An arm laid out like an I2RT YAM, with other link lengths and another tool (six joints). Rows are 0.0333 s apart.
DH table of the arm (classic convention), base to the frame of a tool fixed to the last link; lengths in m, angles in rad. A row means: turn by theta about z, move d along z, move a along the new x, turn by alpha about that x. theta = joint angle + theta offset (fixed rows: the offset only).
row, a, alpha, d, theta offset
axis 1, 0.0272, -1.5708, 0.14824, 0
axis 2, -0.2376, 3.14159, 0, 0
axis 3, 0.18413, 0, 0, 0.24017
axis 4, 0.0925, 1.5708, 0.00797, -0.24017
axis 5, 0, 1.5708, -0.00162, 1.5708
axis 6, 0.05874, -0.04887, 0.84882, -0.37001
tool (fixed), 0, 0, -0.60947, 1.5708
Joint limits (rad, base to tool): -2.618..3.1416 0..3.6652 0..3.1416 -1.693..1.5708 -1.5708..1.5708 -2.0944..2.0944
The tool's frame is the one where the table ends.
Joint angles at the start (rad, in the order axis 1, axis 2, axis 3, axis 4, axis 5, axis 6):
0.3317, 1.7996, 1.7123, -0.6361, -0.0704, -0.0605
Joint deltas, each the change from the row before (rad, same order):
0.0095, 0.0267, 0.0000, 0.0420, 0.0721, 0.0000
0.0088, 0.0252, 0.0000, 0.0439, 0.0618, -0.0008
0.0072, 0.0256, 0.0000, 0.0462, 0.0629, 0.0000
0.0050, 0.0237, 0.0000, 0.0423, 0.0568, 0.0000
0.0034, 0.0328, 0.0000, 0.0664, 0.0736, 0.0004
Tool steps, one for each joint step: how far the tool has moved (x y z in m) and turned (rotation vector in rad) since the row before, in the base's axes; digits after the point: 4 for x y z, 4 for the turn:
0.0117, -0.0088, -0.0005, -0.0396, -0.0301, -0.0449
0.0106, -0.0066, 0.0011, -0.0317, -0.0312, -0.0380
0.0103, -0.0076, 0.0020, -0.0299, -0.0330, -0.0417
0.0087, -0.0077, 0.0019, -0.0260, -0.0297, -0.0399
0.0120, -0.0111, 0.0050, -0.0284, -0.0469, -0.0562

